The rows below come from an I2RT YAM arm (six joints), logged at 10 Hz.
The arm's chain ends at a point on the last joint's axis. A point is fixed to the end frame.
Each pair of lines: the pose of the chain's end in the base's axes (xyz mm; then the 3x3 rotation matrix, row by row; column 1 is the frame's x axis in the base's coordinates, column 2 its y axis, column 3 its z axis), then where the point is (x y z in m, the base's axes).
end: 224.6 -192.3 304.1; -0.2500 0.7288 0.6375; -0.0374 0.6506 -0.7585; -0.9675 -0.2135 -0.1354
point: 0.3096 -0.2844 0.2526
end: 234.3 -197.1 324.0; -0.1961 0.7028 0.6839; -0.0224 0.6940 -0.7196; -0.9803 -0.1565 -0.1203
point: 0.3268 -0.2831 0.2748
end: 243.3 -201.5 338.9; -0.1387 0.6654 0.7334; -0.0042 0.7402 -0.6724; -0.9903 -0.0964 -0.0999
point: 0.3436 -0.2801 0.2929
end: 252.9 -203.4 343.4; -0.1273 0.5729 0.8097; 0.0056 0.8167 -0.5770; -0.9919 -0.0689 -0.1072
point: 0.3623 -0.2682 0.2967
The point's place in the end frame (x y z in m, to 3 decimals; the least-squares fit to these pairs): 0.032 0.013 0.131
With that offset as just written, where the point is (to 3 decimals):
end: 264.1 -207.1 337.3; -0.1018 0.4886 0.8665; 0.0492 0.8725 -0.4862; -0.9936 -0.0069 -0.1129
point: 0.381 -0.258 0.291
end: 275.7 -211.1 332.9; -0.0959 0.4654 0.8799; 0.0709 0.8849 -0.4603; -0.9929 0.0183 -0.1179
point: 0.394 -0.258 0.286
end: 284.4 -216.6 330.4; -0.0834 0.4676 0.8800; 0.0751 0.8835 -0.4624; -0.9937 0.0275 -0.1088
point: 0.403 -0.263 0.285
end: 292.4 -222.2 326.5; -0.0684 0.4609 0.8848; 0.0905 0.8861 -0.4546; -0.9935 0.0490 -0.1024
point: 0.412 -0.267 0.282
